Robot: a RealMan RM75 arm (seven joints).
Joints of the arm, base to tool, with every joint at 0 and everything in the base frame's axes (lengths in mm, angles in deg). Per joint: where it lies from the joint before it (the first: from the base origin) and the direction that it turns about. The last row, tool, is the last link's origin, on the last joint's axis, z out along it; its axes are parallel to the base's.
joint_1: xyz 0 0 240.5 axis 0 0 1
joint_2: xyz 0 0 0 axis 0 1 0
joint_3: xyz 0 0 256 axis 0 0 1
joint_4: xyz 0 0 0 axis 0 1 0
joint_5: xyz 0 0 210 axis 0 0 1
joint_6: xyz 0 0 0 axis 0 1 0
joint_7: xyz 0 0 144 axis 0 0 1
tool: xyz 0 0 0
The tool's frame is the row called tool.
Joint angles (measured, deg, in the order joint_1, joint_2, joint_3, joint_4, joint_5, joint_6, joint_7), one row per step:
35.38, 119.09, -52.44, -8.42, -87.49, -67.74, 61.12
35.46, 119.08, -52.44, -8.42, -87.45, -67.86, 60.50
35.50, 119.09, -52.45, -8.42, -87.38, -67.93, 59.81
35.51, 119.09, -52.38, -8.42, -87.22, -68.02, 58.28
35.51, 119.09, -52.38, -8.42, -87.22, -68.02, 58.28
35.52, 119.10, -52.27, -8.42, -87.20, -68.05, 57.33
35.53, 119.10, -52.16, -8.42, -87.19, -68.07, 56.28
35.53, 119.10, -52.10, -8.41, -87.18, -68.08, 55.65
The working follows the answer.
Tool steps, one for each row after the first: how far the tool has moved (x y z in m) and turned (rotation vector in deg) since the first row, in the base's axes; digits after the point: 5 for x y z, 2 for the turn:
-0.00071, 0.00034, 0.00017, 0.23, -0.22, 0.62
-0.00120, 0.00051, 0.00020, 0.51, -0.48, 1.21
-0.00156, 0.00084, 0.00059, 1.22, -1.07, 2.35
-0.00156, 0.00084, 0.00059, 1.22, -1.07, 2.35
-0.00174, 0.00104, 0.00075, 1.66, -1.47, 3.04
-0.00185, 0.00127, 0.00097, 2.14, -1.94, 3.81
-0.00186, 0.00134, 0.00107, 2.42, -2.22, 4.25

Tool pose at each row, in the base's axes (x y z in m, rotation vector in deg; rounded; the steps above come from the unrounded poses):
0.26974, 0.33437, -0.07930, -143.20, 46.67, 44.02
0.26902, 0.33471, -0.07913, -143.40, 45.73, 43.99
0.26854, 0.33488, -0.07910, -143.55, 44.78, 43.91
0.26818, 0.33521, -0.07871, -143.68, 42.81, 43.66
0.26818, 0.33521, -0.07871, -143.68, 42.81, 43.66
0.26800, 0.33541, -0.07855, -143.75, 41.60, 43.47
0.26789, 0.33564, -0.07833, -143.83, 40.25, 43.20
0.26788, 0.33571, -0.07823, -143.87, 39.46, 43.04

